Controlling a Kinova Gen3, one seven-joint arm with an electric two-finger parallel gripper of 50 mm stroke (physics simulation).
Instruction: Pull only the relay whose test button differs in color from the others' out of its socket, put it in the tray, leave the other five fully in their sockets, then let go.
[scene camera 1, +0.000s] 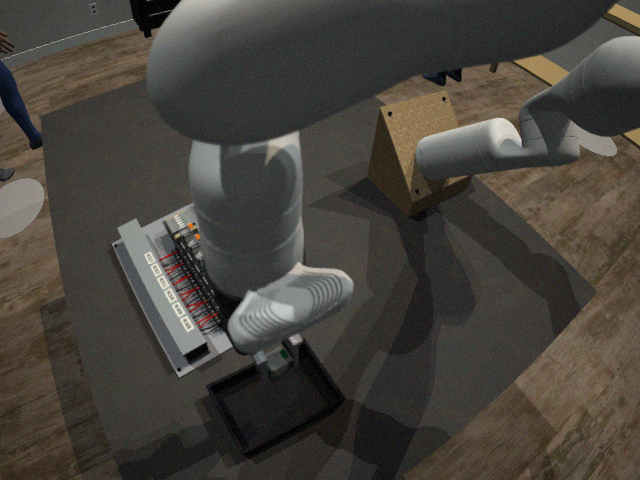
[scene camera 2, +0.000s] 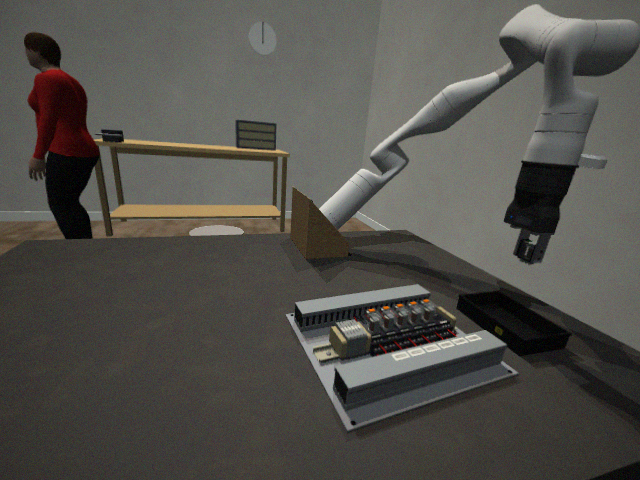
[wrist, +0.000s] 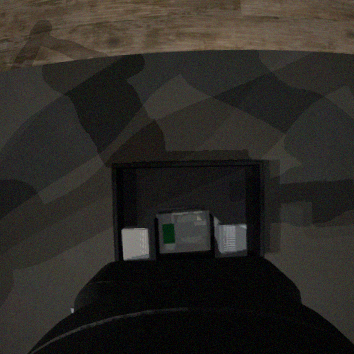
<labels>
My gripper shows in scene camera 1, in scene camera 2 (526, 258) and in the wrist view. The same spot on my gripper: (scene camera 1: 260, 359) is (wrist: 234, 232).
</labels>
